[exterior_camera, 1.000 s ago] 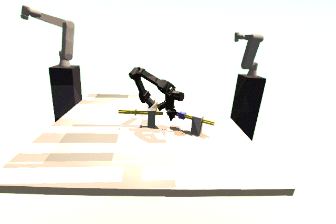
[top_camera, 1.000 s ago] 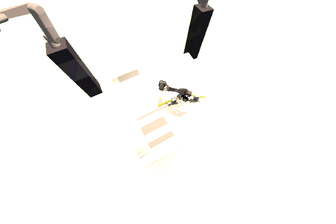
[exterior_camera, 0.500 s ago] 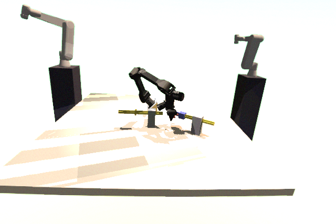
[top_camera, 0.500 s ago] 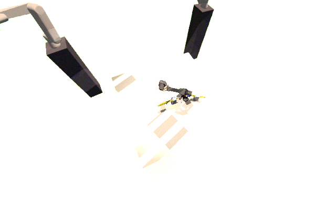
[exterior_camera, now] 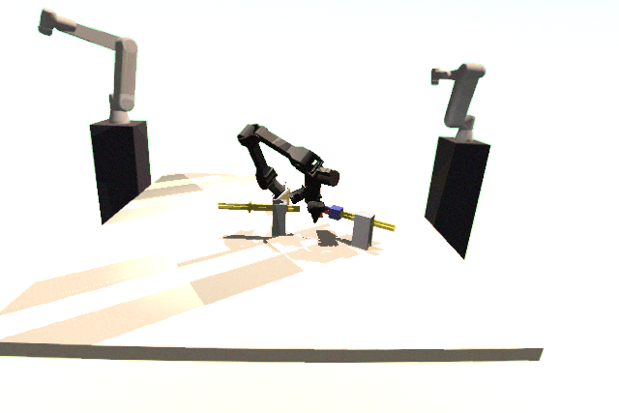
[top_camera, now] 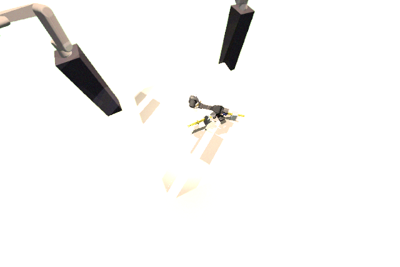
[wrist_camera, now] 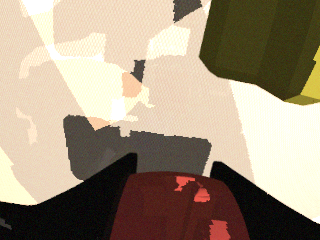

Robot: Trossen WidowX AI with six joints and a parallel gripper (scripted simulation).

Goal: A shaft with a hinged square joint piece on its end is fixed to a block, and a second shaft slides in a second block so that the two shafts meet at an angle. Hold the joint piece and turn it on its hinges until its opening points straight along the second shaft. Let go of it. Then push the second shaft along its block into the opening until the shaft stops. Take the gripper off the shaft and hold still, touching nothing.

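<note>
The red joint piece lies 10 mm to the left of my gripper tip and 40 mm above it.
</note>
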